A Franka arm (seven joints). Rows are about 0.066 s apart.
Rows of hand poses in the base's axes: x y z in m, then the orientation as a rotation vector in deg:
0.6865, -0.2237, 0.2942, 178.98, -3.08, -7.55
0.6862, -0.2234, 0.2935, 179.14, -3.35, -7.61
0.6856, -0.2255, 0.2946, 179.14, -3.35, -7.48
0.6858, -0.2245, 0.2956, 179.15, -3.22, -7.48
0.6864, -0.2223, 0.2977, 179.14, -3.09, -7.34
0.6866, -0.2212, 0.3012, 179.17, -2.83, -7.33
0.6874, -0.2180, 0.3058, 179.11, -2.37, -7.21
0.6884, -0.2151, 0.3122, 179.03, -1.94, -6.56
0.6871, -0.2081, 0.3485, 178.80, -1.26, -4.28
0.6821, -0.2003, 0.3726, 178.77, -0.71, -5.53
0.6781, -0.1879, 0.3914, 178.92, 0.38, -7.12
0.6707, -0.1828, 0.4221, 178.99, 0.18, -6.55
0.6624, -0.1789, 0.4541, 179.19, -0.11, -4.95
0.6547, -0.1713, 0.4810, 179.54, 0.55, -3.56
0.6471, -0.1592, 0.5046, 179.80, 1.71, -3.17
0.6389, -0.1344, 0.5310, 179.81, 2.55, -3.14
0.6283, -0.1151, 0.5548, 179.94, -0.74, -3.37
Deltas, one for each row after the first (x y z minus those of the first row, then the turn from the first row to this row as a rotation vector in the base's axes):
-0.0003, 0.0003, -0.0007, 0.16, 0.03, -0.18
-0.0009, -0.0018, 0.0004, 0.15, -0.05, -0.18
-0.0007, -0.0008, 0.0014, 0.16, -0.05, -0.09
-0.0001, 0.0014, 0.0035, 0.15, -0.14, -0.01
0.0001, 0.0025, 0.0070, 0.18, -0.15, 0.16
0.0009, 0.0057, 0.0116, 0.12, -0.22, 0.45
0.0019, 0.0086, 0.0180, 0.02, -0.63, 0.73
0.0006, 0.0156, 0.0543, -0.30, -2.07, 1.19
-0.0044, 0.0234, 0.0784, -0.27, -1.27, 1.54
-0.0084, 0.0358, 0.0972, -0.01, -0.26, 2.22
-0.0158, 0.0409, 0.1279, 0.02, -0.62, 2.09
-0.0241, 0.0448, 0.1599, 0.14, -1.65, 1.91
-0.0318, 0.0524, 0.1868, 0.46, -2.55, 2.32
-0.0394, 0.0645, 0.2104, 0.75, -2.80, 3.05
-0.0476, 0.0893, 0.2368, 0.79, -2.82, 3.58
-0.0582, 0.1086, 0.2606, 0.82, -2.69, 1.48

